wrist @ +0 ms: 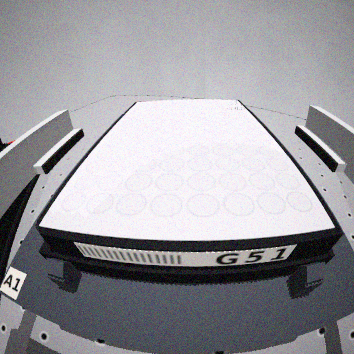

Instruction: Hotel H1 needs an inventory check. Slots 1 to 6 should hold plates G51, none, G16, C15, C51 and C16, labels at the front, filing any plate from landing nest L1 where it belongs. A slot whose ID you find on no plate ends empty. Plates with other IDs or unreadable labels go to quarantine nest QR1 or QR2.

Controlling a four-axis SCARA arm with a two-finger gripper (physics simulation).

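Observation:
A white-topped plate with black sides sits on a dark grey nest that carries the tag A1. The plate's front label has a barcode and reads G51. My gripper is open and empty, with one finger at the left edge and one at the right edge of the view. The plate lies between and below the fingers, and a gap shows on both sides. The hotel H1, nest L1 and the quarantine nests cannot be identified in this view.
Small dark clips stand at the front of the nest. A black structure stands at the left edge, with a bit of red above it. The grey deck has rows of holes. A plain grey background lies behind.

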